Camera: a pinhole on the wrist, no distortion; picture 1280 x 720 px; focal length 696.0 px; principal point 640.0 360.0 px. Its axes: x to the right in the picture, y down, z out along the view. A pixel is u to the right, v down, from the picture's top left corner.
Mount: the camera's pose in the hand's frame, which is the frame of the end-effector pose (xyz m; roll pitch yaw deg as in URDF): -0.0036 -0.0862 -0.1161 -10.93 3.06 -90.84
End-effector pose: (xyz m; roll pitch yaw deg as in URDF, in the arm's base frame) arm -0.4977 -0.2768 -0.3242 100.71 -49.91 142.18
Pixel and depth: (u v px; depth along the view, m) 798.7 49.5 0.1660
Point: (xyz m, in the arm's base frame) -0.5398 -0.2024 -0.4501
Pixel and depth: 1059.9 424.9 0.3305
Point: -0.6626 0.0179 -0.4734
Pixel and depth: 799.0 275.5 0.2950
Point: -0.5394 -0.0650 -0.4404
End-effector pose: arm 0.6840 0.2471 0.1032 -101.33 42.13 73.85
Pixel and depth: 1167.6 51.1 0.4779
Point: 0.2898 0.5362 0.4782
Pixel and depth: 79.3 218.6 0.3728
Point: 0.4107 0.1530 -0.0761
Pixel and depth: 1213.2 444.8 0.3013
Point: 0.5440 0.5722 0.2776
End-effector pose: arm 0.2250 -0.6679 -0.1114 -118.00 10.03 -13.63
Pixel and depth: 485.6 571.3 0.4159
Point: 0.4563 -0.4677 -0.2571
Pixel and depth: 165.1 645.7 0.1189
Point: 0.2926 -0.6825 -0.1108
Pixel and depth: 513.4 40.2 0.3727
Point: 0.1756 -0.3781 -0.1925
